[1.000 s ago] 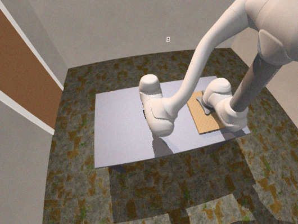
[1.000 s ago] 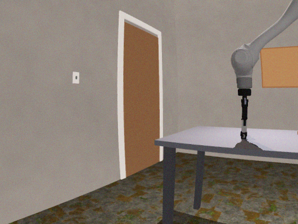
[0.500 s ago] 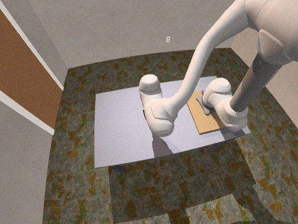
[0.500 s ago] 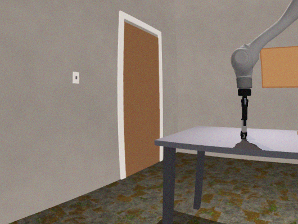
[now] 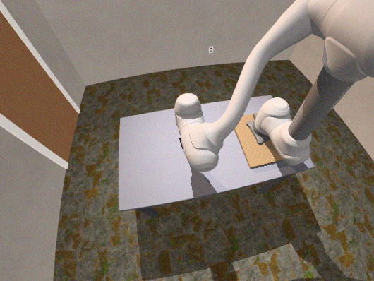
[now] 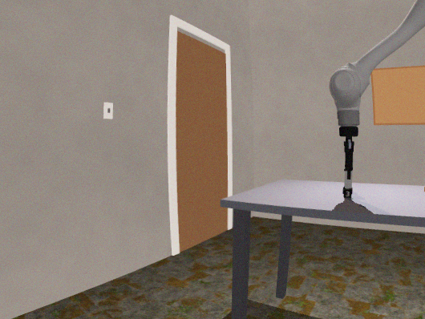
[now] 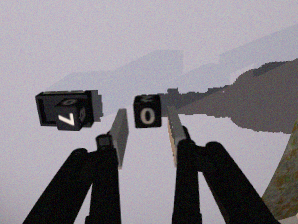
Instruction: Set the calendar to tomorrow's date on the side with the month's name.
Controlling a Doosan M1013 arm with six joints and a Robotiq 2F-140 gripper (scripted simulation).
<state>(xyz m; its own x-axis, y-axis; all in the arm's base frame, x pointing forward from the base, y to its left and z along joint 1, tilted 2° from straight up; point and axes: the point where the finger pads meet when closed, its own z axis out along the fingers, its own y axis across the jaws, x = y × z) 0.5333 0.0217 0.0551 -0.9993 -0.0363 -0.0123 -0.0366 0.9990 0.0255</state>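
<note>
The dark cube is 60 mm below my hand.
</note>
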